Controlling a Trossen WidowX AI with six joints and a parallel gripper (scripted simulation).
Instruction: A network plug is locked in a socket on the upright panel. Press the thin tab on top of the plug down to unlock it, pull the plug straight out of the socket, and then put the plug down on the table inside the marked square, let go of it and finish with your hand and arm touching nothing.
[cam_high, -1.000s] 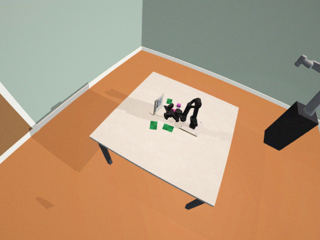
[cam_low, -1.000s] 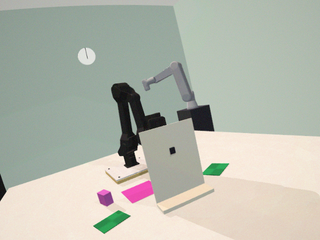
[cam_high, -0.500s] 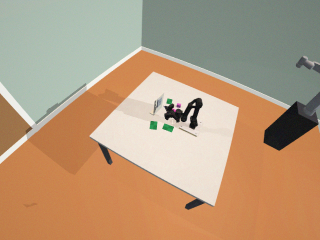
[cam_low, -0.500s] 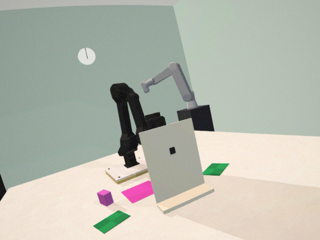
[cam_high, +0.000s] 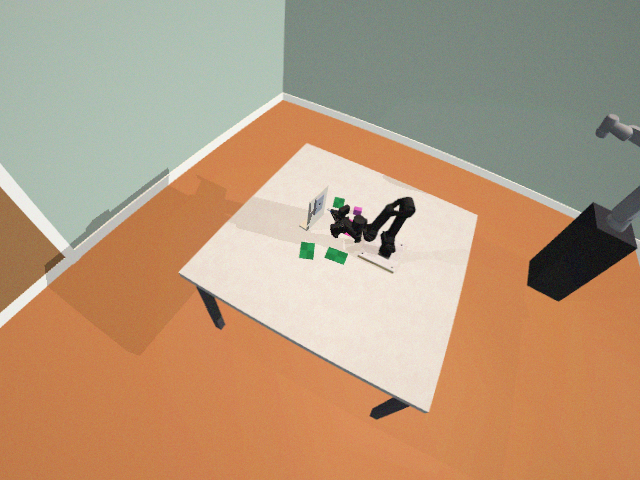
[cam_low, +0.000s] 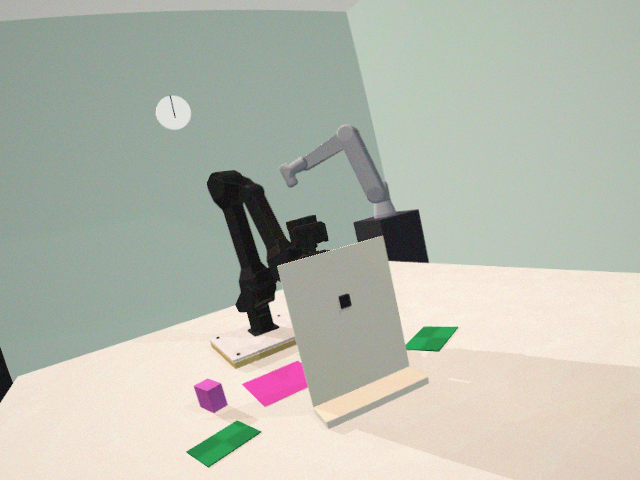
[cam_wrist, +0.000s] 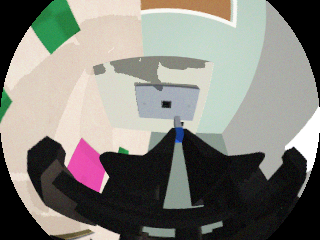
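Right now my gripper tip is 170 mm above the magenta square, 90 mm to the left of it and 70 mm past it. From my gripper tip the other things lie so: network plug (10 mm ahead); then upright grey panel (90 mm ahead, 70 mm below, 20 mm to the right).
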